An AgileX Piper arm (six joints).
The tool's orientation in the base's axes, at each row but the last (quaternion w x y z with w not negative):
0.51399, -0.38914, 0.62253, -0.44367
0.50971, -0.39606, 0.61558, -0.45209
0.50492, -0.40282, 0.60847, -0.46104
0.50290, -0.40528, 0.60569, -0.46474
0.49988, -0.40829, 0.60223, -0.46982
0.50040, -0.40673, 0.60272, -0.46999
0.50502, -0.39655, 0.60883, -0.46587
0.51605, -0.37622, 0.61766, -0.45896
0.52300, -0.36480, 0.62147, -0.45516
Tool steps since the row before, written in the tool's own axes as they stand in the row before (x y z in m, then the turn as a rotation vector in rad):
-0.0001, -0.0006, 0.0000, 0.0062, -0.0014, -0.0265
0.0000, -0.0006, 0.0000, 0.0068, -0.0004, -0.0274
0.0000, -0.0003, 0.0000, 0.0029, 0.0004, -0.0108
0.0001, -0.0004, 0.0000, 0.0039, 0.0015, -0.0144
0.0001, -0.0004, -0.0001, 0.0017, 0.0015, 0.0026
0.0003, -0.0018, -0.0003, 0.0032, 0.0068, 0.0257
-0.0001, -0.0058, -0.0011, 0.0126, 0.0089, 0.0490
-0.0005, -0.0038, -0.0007, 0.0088, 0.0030, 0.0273
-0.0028, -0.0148, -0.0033, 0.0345, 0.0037, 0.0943
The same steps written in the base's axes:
0.0000, -0.0001, 0.0006, -0.0271, -0.0022, 0.0016
0.0000, -0.0002, 0.0006, -0.0281, -0.0024, 0.0005
0.0000, -0.0001, 0.0003, -0.0111, -0.0010, -0.0004
0.0000, -0.0002, 0.0004, -0.0149, -0.0011, -0.0015
-0.0001, -0.0002, 0.0004, 0.0022, -0.0017, -0.0020
-0.0003, -0.0006, 0.0017, 0.0247, -0.0056, -0.0088
-0.0010, -0.0012, 0.0057, 0.0459, -0.0179, -0.0144
-0.0006, -0.0005, 0.0038, 0.0252, -0.0122, -0.0067
-0.0031, -0.0015, 0.0150, 0.0863, -0.0483, -0.0181

